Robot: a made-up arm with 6 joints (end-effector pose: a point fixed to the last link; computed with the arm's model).
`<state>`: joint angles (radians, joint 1 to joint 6).
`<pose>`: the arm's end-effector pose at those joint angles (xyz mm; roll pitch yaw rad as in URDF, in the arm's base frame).
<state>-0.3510 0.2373 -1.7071 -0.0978 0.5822 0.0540</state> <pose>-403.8 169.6 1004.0 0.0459 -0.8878 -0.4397</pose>
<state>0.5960 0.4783 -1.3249 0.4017 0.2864 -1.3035</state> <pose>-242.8 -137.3 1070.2 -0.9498 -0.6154 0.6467</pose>
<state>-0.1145 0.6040 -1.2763 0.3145 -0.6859 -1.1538</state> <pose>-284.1 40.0 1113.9 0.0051 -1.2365 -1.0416</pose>
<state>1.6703 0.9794 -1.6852 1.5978 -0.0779 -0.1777</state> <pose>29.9 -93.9 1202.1 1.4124 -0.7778 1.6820</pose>
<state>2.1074 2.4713 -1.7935 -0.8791 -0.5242 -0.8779</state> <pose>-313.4 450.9 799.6 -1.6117 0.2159 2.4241</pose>
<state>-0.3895 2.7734 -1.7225 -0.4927 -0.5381 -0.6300</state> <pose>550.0 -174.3 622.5 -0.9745 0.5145 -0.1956</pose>
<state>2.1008 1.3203 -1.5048 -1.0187 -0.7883 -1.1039</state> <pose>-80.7 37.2 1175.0 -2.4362 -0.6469 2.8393</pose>
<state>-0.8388 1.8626 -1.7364 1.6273 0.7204 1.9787</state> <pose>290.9 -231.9 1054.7 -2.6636 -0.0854 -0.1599</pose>
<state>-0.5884 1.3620 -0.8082 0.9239 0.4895 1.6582</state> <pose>132.7 -48.0 1004.5 2.8922 0.6234 -0.0437</pose>
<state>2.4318 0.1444 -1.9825 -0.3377 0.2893 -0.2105</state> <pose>413.1 -356.5 945.6 1.0806 -1.4319 0.8252</pose>
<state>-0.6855 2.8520 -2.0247 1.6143 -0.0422 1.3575</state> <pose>450.0 -371.0 574.8 2.9478 0.6557 -0.7200</pose>
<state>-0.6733 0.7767 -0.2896 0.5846 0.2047 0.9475</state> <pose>-67.6 75.1 948.2 1.6497 0.5628 -0.4368</pose>
